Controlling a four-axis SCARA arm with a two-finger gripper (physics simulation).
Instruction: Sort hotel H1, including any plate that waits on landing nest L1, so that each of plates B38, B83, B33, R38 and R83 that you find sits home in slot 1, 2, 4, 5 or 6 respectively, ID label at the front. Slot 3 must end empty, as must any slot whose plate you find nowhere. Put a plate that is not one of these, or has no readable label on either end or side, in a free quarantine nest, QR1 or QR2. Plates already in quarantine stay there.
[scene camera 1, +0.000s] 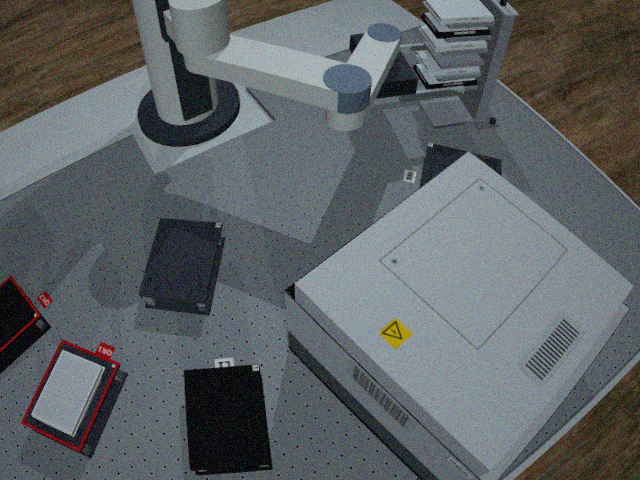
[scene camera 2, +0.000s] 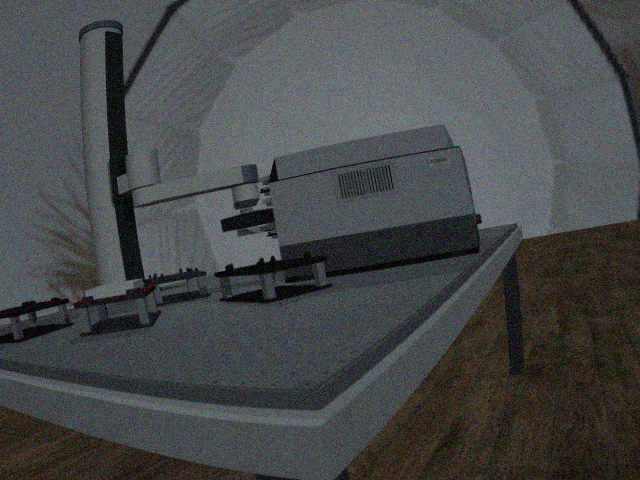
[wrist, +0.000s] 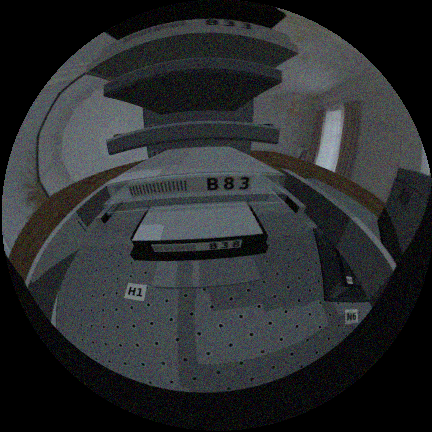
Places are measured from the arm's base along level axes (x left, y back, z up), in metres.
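Where they show: arm's base, origin of the base link: (scene camera 1: 188, 110).
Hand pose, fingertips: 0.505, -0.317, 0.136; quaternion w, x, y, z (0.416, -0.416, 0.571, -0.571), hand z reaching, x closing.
Things, the pixels of their top centre, and the offset from my fingertips, as dx, dy, dz. "*": a spot on its surface instead.
- Hotel H1, surface spot: (wrist: 197, 114) * +0.061, -0.019, +0.064
- dark plate labelled B38, middle of its top: (wrist: 197, 191) (scene camera 1: 445, 71) +0.000, +0.001, -0.013
- light plate labelled B83, middle of its top: (wrist: 195, 152) (scene camera 1: 448, 59) +0.000, +0.000, +0.022
- shelf, surface spot: (wrist: 195, 132) * -0.043, +0.011, +0.038
- Landing nest L1, middle of its top: (scene camera 1: 224, 414) (scene camera 2: 265, 258) -0.765, -0.396, -0.063
- Nest QR1, middle of its top: (scene camera 2: 116, 289) (scene camera 1: 68, 392) -0.977, -0.240, -0.067
- light plate, middle of its top: (scene camera 2: 115, 284) (scene camera 1: 66, 390) -0.977, -0.240, -0.059
- Nest QR2, surface spot: (scene camera 1: 15, 315) * -1.025, -0.049, -0.073
- dark nest, middle of its top: (scene camera 1: 179, 254) (scene camera 2: 171, 271) -0.696, -0.104, -0.063
- Nest N6, middle of its top: (scene camera 1: 464, 169) (wrist: 360, 241) -0.133, -0.215, -0.067
- large instrument, middle of its top: (scene camera 1: 483, 285) (scene camera 2: 377, 148) -0.405, -0.487, +0.120
Hotel H1 (scene camera 1: 497, 67) (wrist: 197, 114) stands at the back right, holding several light and dark plates. In the wrist view, the dark plate labelled B38 (wrist: 200, 247) is lowest. The light plate labelled B83 (wrist: 165, 188) is above it. The shelf (wrist: 195, 132) above B83 looks empty. A label reading B33 (wrist: 229, 23) shows at the top edge; higher labels are not readable. My gripper (scene camera 1: 444, 69) (wrist: 197, 178) is open, its fingers on both sides of the lower plates, holding nothing. Landing nest L1 (scene camera 1: 227, 418) is black and bears no visible plate.
Nest QR1 (scene camera 1: 85, 436) holds a light plate (scene camera 1: 69, 390). Nest QR2 (scene camera 1: 15, 315) is cut off at the left. A dark nest (scene camera 1: 180, 268) stands behind L1. Nest N6 (scene camera 1: 444, 160) (wrist: 342, 285) stands beside H1, partly behind the large instrument (scene camera 1: 465, 289) (scene camera 2: 372, 206).
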